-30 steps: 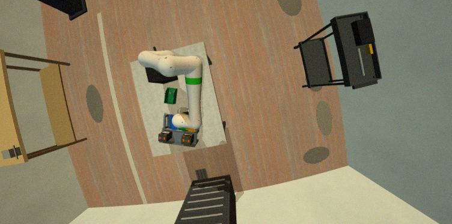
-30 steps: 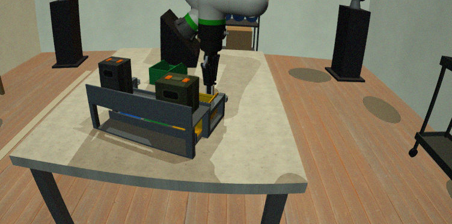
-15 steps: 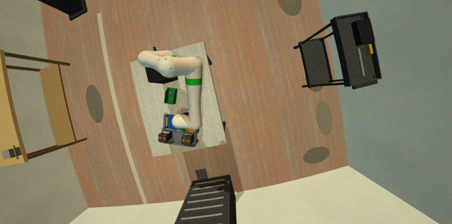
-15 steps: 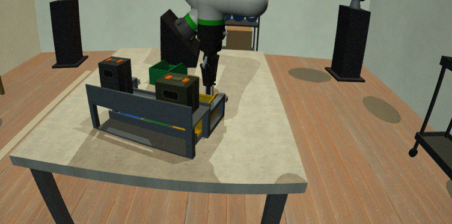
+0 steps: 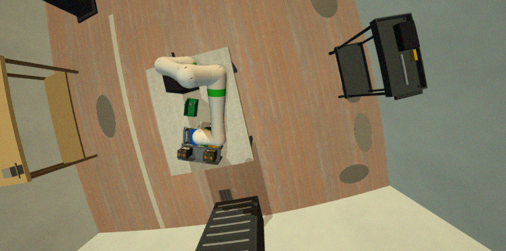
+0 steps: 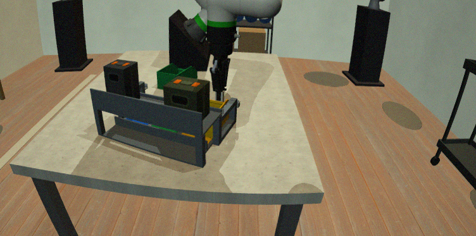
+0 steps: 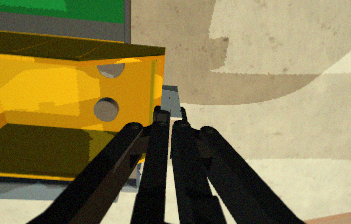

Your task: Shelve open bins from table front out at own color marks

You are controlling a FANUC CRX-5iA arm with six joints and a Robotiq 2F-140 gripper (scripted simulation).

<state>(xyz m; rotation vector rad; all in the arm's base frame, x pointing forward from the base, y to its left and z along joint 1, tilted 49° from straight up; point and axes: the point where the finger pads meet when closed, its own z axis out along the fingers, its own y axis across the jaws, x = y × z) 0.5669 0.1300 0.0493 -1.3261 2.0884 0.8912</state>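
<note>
My hand is 90 mm short of the yellow bin and 40 mm to the left of it. From my hand the other things lie so: green bin 260 mm behind, 170 mm to the right, 10 mm below.
</note>
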